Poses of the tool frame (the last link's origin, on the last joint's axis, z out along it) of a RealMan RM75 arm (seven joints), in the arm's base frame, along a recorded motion.
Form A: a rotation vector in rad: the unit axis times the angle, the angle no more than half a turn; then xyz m.
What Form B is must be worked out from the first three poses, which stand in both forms.
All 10 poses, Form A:
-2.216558 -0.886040 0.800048 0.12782 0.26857 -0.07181
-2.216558 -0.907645 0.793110 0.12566 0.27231 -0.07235
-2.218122 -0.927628 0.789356 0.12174 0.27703 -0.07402
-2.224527 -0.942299 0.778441 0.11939 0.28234 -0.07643
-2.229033 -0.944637 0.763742 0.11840 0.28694 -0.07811
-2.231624 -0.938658 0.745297 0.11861 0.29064 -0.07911
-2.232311 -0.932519 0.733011 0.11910 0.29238 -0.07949
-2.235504 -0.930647 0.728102 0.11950 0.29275 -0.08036
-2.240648 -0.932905 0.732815 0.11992 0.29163 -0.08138
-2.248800 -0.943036 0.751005 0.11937 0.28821 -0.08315
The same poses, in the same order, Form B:
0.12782 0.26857 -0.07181 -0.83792 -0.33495 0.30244 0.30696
0.12566 0.27231 -0.07235 -0.83683 -0.34267 0.29943 0.30435
0.12174 0.27703 -0.07402 -0.83595 -0.34960 0.29749 0.30079
0.11939 0.28234 -0.07643 -0.83684 -0.35448 0.29284 0.29714
0.11840 0.28694 -0.07811 -0.83846 -0.35533 0.28728 0.29697
0.11861 0.29064 -0.07911 -0.84052 -0.35354 0.28071 0.29957
0.11910 0.29238 -0.07949 -0.84183 -0.35166 0.27643 0.30207
0.11950 0.29275 -0.08036 -0.84289 -0.35090 0.27453 0.30173
0.11992 0.29163 -0.08138 -0.84348 -0.35119 0.27586 0.29852
0.11937 0.28821 -0.08315 -0.84327 -0.35363 0.28162 0.29076

